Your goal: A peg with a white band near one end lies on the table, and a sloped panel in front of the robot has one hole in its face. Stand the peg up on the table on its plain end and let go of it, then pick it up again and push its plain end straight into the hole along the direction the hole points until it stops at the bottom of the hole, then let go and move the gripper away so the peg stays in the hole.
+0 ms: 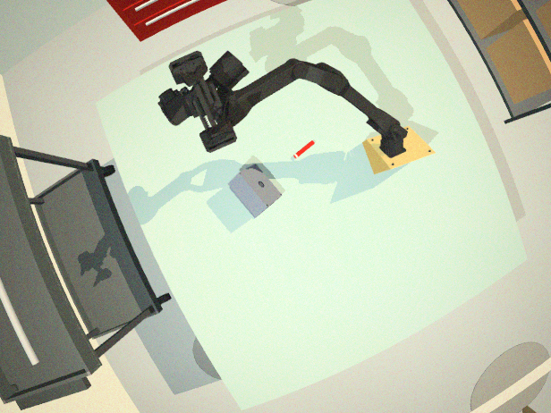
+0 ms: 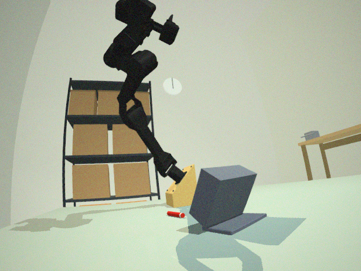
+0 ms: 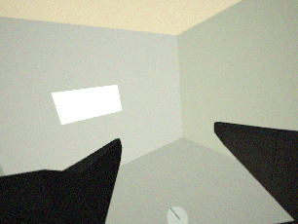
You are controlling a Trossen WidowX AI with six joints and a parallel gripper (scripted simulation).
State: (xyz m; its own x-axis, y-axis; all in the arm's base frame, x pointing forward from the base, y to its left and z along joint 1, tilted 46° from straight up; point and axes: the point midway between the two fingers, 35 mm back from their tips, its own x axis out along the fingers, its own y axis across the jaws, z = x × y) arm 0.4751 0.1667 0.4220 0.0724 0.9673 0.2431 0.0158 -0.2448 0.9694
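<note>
Right now the red peg is 180 mm behind my gripper tip, 60 mm to the left of it and 600 mm below it. Also, from my gripper tip: grey sloped panel (10 mm behind, 110 mm to the left, 540 mm below).
</note>
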